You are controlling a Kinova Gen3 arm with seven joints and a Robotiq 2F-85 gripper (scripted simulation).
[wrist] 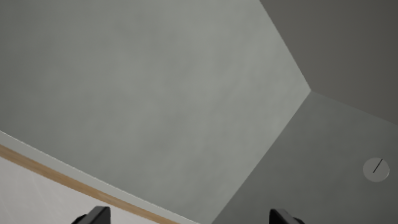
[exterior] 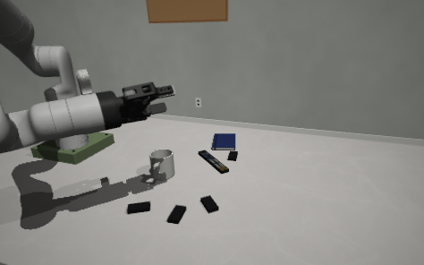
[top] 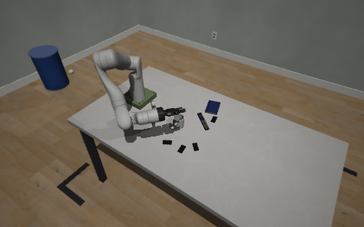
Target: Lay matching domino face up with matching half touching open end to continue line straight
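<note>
The domino lies 8 cm behind my hand, 5 cm to the right of it and 27 cm below it. The rest, counted from my hand: blue book (40 cm to the left, 27 cm below); white mug (11 cm behind, 11 cm to the left, 24 cm below).
</note>
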